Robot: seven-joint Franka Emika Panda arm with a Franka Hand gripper.
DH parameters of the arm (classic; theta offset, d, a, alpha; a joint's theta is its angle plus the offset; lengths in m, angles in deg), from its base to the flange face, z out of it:
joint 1: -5.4 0.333 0 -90
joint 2: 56.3 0 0 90
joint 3: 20.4 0.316 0.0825 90
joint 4: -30.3 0 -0.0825 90
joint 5: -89.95 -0.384 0 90
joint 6: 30.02 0 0.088 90
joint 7: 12.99 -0.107 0 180
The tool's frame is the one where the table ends.
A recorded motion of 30 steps. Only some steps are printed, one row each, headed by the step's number.
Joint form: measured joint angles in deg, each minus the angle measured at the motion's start. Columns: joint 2, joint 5, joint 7, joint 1, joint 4, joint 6, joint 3.
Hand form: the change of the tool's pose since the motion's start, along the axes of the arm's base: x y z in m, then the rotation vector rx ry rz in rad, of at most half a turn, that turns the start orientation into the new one. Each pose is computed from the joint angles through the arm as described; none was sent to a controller.
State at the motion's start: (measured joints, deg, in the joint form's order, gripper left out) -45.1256 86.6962 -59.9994 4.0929 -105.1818 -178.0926 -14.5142
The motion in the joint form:
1: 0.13 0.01 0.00 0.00 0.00 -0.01 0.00
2: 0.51 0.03 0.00 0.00 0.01 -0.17 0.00
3: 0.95 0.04 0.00 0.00 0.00 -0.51 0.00
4: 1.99 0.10 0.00 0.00 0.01 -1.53 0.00
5: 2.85 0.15 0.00 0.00 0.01 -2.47 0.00
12: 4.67 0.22 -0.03 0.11 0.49 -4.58 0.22
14: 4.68 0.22 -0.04 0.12 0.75 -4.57 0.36
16: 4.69 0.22 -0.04 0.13 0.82 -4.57 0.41
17: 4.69 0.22 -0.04 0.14 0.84 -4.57 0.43
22: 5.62 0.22 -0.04 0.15 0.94 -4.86 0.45
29: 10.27 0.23 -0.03 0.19 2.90 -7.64 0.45
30: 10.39 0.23 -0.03 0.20 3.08 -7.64 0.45
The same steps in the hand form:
1: -0.0002 0.0000 -0.0011 0.0000 0.0021 0.0001
2: -0.0004 0.0000 -0.0042 0.0000 0.0057 0.0003
3: -0.0005 0.0000 -0.0077 0.0003 0.0076 0.0001
4: -0.0004 0.0001 -0.0152 0.0007 0.0078 0.0001
5: -0.0002 0.0001 -0.0214 0.0011 0.0064 0.0000
12: 0.0032 0.0033 -0.0313 0.0040 -0.0070 0.0040
14: 0.0048 0.0048 -0.0298 0.0051 -0.0112 0.0062
16: 0.0053 0.0054 -0.0294 0.0054 -0.0123 0.0072
17: 0.0054 0.0057 -0.0293 0.0055 -0.0126 0.0077
22: 0.0047 0.0060 -0.0366 0.0064 -0.0032 0.0078
29: 0.0126 0.0073 -0.0626 0.0126 -0.0046 0.0047
30: 0.0136 0.0075 -0.0627 0.0129 -0.0056 0.0047

